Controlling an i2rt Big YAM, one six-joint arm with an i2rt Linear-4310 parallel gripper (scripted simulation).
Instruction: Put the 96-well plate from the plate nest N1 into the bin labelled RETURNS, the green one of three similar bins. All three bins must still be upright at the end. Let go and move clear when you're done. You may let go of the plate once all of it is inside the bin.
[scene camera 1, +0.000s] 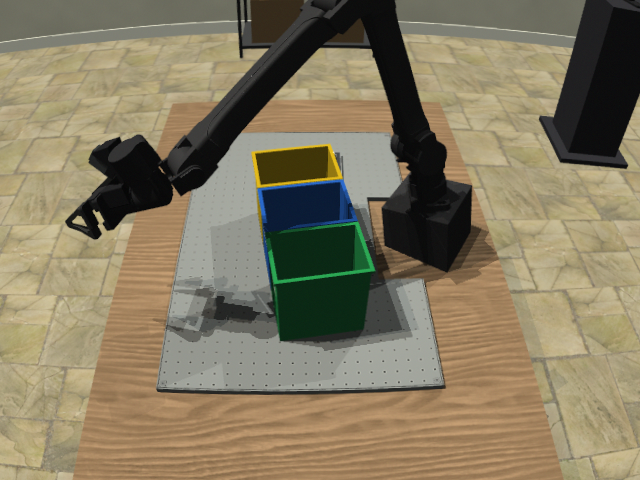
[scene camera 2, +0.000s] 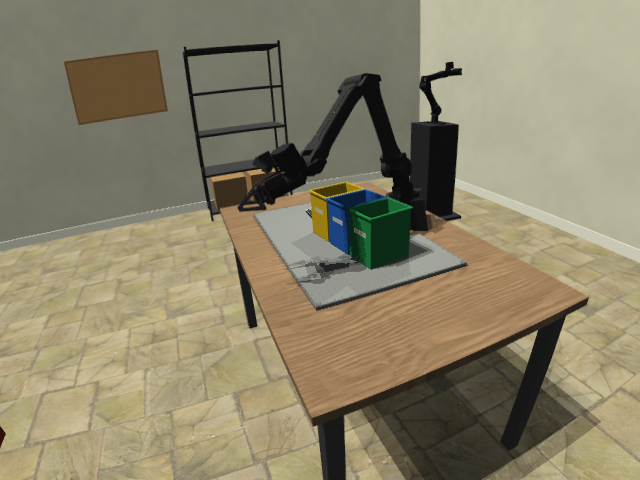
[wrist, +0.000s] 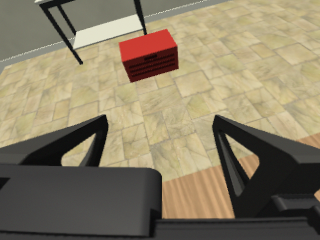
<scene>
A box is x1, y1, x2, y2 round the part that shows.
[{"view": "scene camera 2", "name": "my gripper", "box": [237, 174, 289, 211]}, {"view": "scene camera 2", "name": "green returns bin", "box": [348, 197, 412, 268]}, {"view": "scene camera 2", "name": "blue bin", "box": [327, 189, 386, 254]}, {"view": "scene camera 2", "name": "yellow bin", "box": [310, 182, 363, 241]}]
</scene>
